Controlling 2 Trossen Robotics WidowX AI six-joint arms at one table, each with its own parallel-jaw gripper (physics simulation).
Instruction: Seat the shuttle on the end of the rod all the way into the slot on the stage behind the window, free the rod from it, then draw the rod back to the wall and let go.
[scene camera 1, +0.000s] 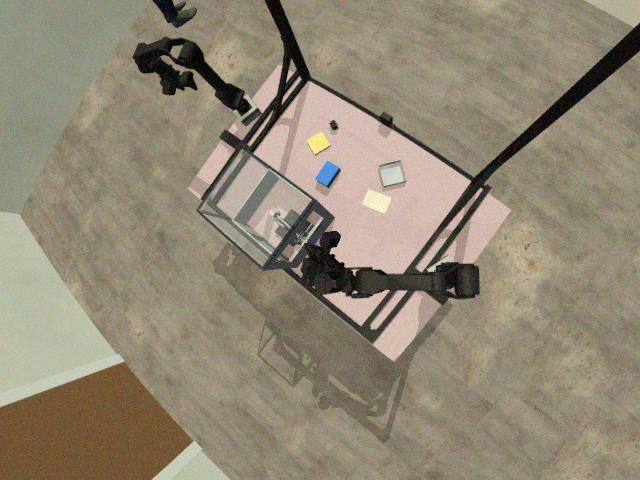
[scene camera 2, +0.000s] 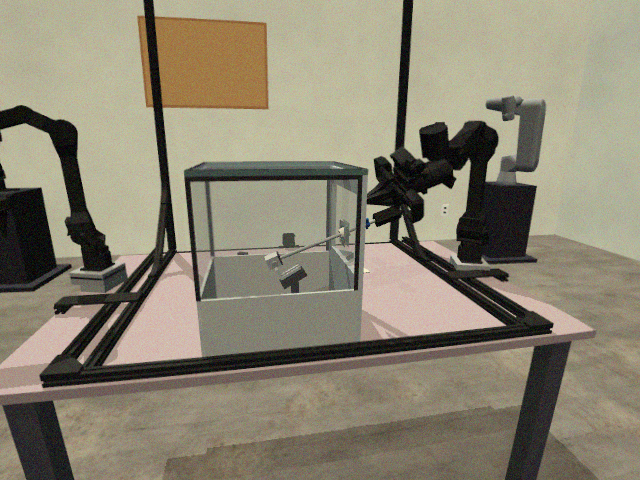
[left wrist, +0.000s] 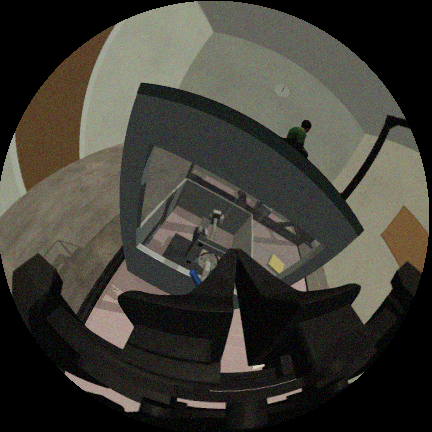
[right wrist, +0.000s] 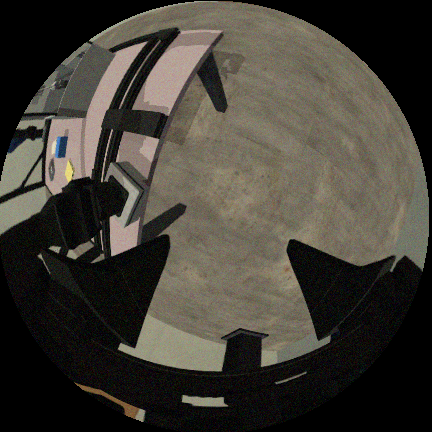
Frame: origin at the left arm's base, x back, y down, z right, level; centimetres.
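Seen in the pictures: left gripper, between the fingertips: (scene camera 1: 304, 244) (left wrist: 233, 253); right gripper, between the fingertips: (scene camera 1: 190, 89) (right wrist: 231, 243); left arm's base, origin of its link: (scene camera 2: 469, 260) (right wrist: 41, 132); right arm's base, origin of its link: (scene camera 1: 243, 107) (scene camera 2: 98, 267) (right wrist: 114, 195).
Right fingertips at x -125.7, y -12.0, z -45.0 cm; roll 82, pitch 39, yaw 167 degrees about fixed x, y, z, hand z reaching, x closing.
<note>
Offsets run from my right fingertips to a thing's top centre. "spot": to the spot under its first point. Level surfaces: height alone.
The shuttle @(dx +72.9, dy -0.5, dz +4.3 cm) (scene camera 1: 275, 212) (scene camera 2: 272, 259) (left wrist: 216, 215) is a pale block at the inner end of the slanting thin rod (scene camera 2: 310, 246). It sits above and to the left of the tilted dark stage (scene camera 2: 293, 276) in scene camera 2, apart from the slot. The rod passes through the port in the box's right wall; its blue collar @(spot: dx +93.0, dy -6.4, dz +10.0 cm) (scene camera 2: 367, 223) (left wrist: 195, 277) and dark handle @(dx +97.3, dy -10.5, dz +12.2 cm) (scene camera 2: 387, 215) are outside. My left gripper (scene camera 2: 369, 199) (left wrist: 233, 253) is shut and empty, just above the handle in scene camera 2. My right gripper (right wrist: 231, 243) (scene camera 1: 191, 81) is open and empty, off the table.
The glass-windowed box @(spot: dx +77.4, dy +9.4, dz -8.4 cm) (scene camera 2: 279, 322) encloses the stage. A blue block @(dx +67.7, dy +11.9, dz +28.9 cm) (scene camera 1: 327, 174), a yellow square @(spot: dx +53.2, dy +14.8, dz +33.1 cm) (scene camera 1: 318, 143), a cream square @(spot: dx +87.7, dy +15.6, dz +39.2 cm) (scene camera 1: 376, 200) and a grey tray @(dx +82.3, dy +13.9, dz +50.5 cm) (scene camera 1: 381, 176) lie beyond it. Black rails (scene camera 2: 289, 353) edge the pink table @(dy +15.9 cm) (scene camera 2: 454, 304).
</note>
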